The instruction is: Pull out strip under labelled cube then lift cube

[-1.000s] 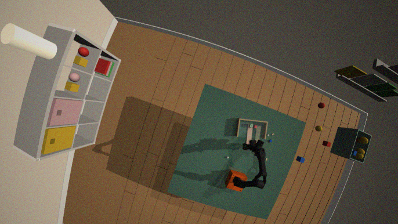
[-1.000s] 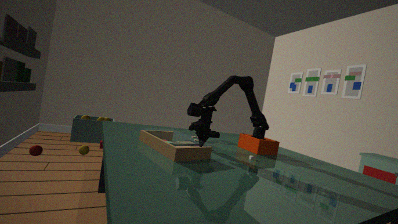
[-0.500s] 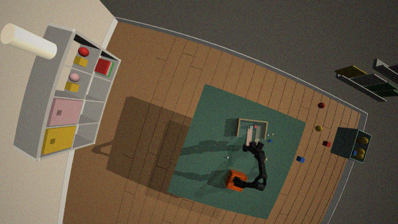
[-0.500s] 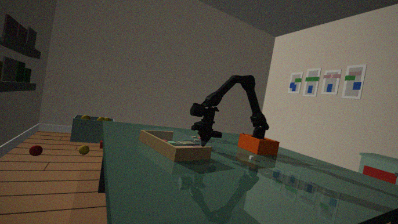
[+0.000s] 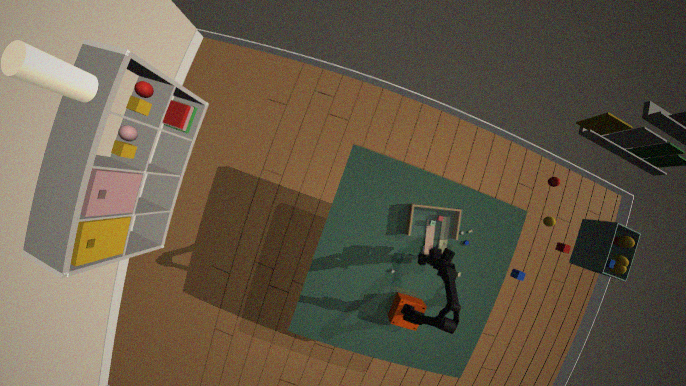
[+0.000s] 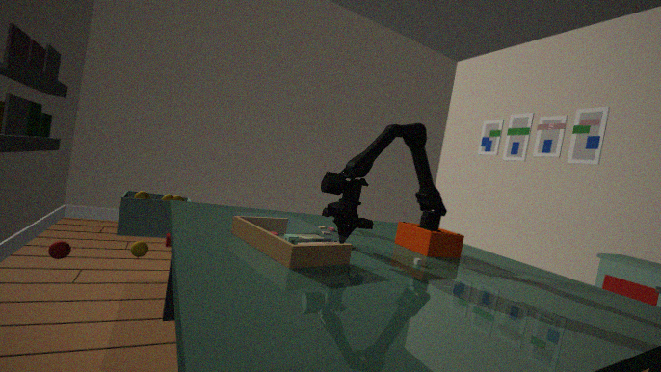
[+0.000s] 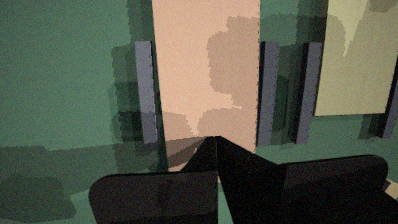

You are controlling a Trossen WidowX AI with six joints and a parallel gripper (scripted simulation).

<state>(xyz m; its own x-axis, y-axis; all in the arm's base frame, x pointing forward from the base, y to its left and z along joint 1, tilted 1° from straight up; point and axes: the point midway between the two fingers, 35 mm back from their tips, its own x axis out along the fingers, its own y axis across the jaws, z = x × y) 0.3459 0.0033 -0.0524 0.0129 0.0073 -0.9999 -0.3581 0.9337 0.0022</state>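
My gripper tip is 20 cm short of the light green cube, 8 cm to the right of it and 2 cm below it. The rest, counted from my gripper tip: blue piece 18 cm ahead, 21 cm to the right; then pale yellow strip 16 cm ahead, 4 cm to the right.
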